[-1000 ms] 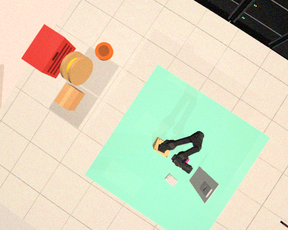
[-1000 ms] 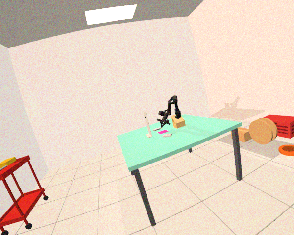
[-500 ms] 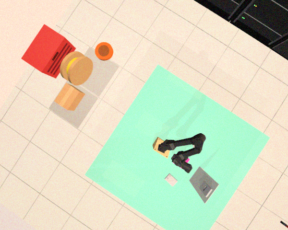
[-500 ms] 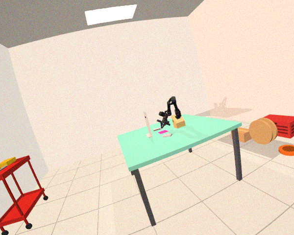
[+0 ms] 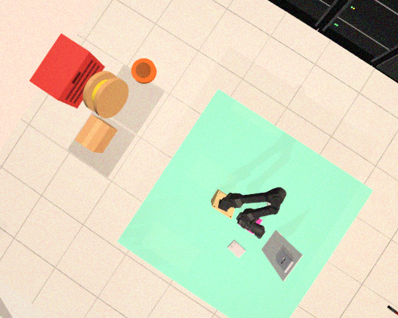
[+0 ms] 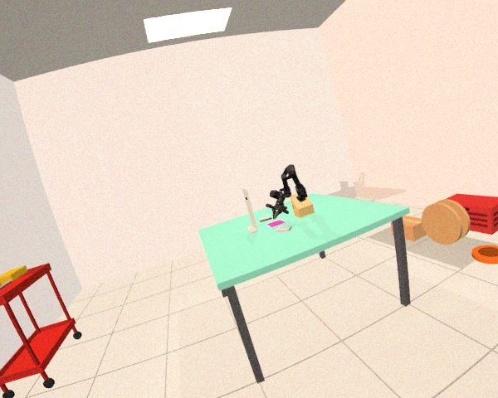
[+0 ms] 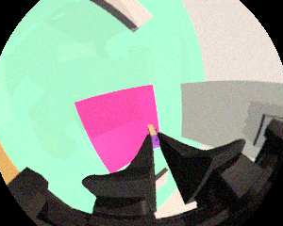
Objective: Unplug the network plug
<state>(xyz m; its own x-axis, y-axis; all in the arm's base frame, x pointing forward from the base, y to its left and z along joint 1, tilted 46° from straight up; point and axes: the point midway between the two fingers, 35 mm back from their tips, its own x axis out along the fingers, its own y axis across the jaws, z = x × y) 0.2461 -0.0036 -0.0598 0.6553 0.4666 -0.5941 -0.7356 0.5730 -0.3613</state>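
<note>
Now: gripper tip 10 mm past the marked square and 40 mm above it. From my gripper tip the other things lie so: upright panel 160 mm ahead, 60 mm to the right, 110 mm above.
</note>
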